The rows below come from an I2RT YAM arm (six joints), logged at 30 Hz.
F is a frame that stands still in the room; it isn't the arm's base.
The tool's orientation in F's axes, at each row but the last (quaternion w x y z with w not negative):
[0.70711 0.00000 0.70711 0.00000]
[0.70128 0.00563 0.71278 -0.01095]
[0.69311 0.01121 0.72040 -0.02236]
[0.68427 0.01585 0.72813 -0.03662]
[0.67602 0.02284 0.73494 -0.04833]
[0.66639 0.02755 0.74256 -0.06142]
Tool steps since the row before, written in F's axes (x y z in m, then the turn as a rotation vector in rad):
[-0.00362 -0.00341 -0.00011 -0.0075 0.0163 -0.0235]
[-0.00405 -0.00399 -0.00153 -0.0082 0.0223 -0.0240]
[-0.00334 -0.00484 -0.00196 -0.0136 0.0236 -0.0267]
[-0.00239 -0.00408 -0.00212 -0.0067 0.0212 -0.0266]
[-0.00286 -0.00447 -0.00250 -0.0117 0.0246 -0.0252]
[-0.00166 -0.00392 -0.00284 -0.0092 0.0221 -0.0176]
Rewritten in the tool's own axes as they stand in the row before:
[0.00011 -0.00341 -0.00362 0.0235 0.0163 -0.0075]
[0.00163 -0.00407 -0.00393 0.0240 0.0223 -0.0083]
[0.00216 -0.00496 -0.00303 0.0269 0.0234 -0.0137]
[0.00238 -0.00417 -0.00194 0.0264 0.0215 -0.0066]
[0.00287 -0.00463 -0.00218 0.0253 0.0243 -0.0121]
[0.00316 -0.00393 -0.00084 0.0176 0.0217 -0.0101]

